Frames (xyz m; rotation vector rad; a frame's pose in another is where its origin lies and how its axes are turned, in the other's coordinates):
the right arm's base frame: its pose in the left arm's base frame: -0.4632 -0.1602 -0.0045 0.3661 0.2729 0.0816
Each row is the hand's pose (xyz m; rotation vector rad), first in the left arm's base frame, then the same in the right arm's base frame.
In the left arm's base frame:
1: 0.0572 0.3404 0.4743 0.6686 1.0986 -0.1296
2: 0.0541 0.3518 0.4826 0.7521 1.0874 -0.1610
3: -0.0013 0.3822 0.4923 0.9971 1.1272 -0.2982
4: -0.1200 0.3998 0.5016 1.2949 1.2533 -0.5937
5: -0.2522 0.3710 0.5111 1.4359 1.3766 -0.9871
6: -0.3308 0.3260 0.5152 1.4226 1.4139 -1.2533
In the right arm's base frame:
1: 0.4446 0.6249 0.4031 0.3874 0.7587 -0.2934
2: 0.4410 0.6386 0.4058 0.4716 0.7402 -0.3086
3: 0.3893 0.6721 0.3887 0.7325 0.7514 -0.4048
4: 0.2753 0.6954 0.3580 1.0792 0.8259 -0.6461
5: 0.1423 0.6759 0.3397 1.2988 0.8931 -0.9934
6: 0.0601 0.6379 0.3369 1.3445 0.8993 -1.2389

